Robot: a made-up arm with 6 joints. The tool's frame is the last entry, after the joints.
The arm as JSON. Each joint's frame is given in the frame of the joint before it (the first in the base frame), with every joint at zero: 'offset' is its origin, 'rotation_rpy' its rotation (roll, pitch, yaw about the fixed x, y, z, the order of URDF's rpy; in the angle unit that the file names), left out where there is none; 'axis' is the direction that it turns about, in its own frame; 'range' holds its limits. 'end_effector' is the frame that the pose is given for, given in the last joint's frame.
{
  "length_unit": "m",
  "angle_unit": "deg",
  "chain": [
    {
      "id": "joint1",
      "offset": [
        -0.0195,
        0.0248,
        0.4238
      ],
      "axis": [
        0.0,
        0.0,
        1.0
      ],
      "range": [
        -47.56,
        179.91
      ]
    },
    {
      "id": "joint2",
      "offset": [
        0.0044,
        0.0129,
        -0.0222
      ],
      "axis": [
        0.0,
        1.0,
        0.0
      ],
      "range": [
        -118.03,
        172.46
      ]
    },
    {
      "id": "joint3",
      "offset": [
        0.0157,
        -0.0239,
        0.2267
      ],
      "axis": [
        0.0,
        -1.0,
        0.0
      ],
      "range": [
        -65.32,
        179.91
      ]
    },
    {
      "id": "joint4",
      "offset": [
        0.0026,
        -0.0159,
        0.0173
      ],
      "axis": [
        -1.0,
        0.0,
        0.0
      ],
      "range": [
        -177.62,
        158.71
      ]
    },
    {
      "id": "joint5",
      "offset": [
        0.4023,
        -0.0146,
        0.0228
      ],
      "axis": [
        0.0,
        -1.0,
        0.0
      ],
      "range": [
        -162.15,
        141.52
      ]
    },
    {
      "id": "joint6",
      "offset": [
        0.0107,
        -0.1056,
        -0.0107
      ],
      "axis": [
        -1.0,
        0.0,
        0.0
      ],
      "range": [
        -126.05,
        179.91
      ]
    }
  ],
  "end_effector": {
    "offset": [
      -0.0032,
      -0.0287,
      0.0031
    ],
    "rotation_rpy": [
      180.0,
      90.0,
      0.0
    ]
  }
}
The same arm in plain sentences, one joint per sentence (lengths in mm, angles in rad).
The arm has six revolute joints in a row. What follows holds with every joint at zero, and every direction is one of the base frame's.
The first joint sits 19.5 mm along -x and 24.8 mm along +y and 423.8 mm along +z from the base frame's origin and rotates about +z, from -0.8301 to 3.1400 rad.
The second joint sits 4.4 mm along +x and 12.9 mm along +y and 22.2 mm along -z from the first joint and rotates about +y, from -2.0600 to 3.0100 rad.
The third joint sits 15.7 mm along +x and 23.9 mm along -y and 226.7 mm along +z from the second joint and rotates about -y, from -1.1400 to 3.1400 rad.
The fourth joint sits 2.6 mm along +x and 15.9 mm along -y and 17.3 mm along +z from the third joint and rotates about -x, from -3.1001 to 2.7700 rad.
The fifth joint sits 402.3 mm along +x and 14.6 mm along -y and 22.8 mm along +z from the fourth joint and rotates about -y, from -2.8301 to 2.4700 rad.
The sixth joint sits 10.7 mm along +x and 105.6 mm along -y and 10.7 mm along -z from the fifth joint and rotates about -x, from -2.2000 to 3.1400 rad.
The tool frame, which is the frame that the pose is given for, sits 3.2 mm along -x and 28.7 mm along -y and 3.1 mm along +z from the sixth joint; its axes are the base frame's turned by roll 3.1416, pitch 1.5708 and yaw 0.0000 rad (as in URDF: about the fixed x, then y, then z).

